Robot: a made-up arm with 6 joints.
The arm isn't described. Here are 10 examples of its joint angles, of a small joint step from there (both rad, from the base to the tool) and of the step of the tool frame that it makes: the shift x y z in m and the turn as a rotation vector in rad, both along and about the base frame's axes.
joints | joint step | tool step
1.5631 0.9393 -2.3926 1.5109 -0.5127 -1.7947 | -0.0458 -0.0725 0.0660 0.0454 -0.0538 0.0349 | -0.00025 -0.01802 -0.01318 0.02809 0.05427 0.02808
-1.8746 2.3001 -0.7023 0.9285 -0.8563 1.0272 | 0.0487 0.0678 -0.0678 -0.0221 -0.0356 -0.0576 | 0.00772 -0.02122 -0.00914 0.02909 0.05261 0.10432
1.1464 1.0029 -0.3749 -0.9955 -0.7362 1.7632 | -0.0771 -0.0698 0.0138 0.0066 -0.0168 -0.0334 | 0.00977 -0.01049 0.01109 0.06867 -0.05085 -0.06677
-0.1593 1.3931 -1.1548 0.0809 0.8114 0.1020 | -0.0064 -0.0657 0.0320 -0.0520 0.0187 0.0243 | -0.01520 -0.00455 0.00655 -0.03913 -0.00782 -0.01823
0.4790 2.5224 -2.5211 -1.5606 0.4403 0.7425 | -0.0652 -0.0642 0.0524 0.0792 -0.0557 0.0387 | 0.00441 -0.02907 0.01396 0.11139 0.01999 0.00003
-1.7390 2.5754 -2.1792 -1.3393 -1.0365 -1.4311 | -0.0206 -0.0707 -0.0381 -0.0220 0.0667 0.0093 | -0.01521 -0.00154 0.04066 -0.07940 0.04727 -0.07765
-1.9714 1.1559 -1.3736 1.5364 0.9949 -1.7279 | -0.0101 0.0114 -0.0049 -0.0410 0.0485 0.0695 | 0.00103 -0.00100 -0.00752 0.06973 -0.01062 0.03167
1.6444 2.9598 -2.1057 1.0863 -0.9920 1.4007 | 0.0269 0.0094 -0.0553 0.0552 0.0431 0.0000 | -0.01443 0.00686 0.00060 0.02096 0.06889 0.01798
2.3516 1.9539 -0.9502 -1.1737 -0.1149 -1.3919 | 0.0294 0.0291 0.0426 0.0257 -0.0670 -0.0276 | -0.00540 -0.02060 -0.01583 -0.06301 0.00401 0.06538
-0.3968 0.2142 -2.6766 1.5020 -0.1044 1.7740 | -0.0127 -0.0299 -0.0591 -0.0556 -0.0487 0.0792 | -0.01569 0.00686 -0.03575 -0.03603 -0.09747 0.03981
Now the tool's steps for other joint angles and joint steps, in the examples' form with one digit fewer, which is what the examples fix.
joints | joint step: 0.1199 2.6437 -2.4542 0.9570 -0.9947 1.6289 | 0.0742 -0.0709 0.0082 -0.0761 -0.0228 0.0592
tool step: -0.0128 0.0406 0.0424 -0.0247 -0.1217 0.0894
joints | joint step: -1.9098 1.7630 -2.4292 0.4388 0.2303 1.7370 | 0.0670 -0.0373 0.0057 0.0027 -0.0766 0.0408
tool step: 0.0232 0.0159 0.0190 -0.1106 -0.0263 0.0682
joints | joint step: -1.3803 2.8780 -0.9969 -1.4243 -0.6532 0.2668 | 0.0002 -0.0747 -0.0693 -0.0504 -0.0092 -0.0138
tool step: 0.0088 -0.0372 0.0169 -0.1474 -0.0460 0.0597
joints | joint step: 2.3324 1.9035 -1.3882 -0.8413 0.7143 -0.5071 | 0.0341 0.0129 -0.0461 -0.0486 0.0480 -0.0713
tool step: -0.0090 0.0005 0.0093 0.0422 -0.0919 0.0696
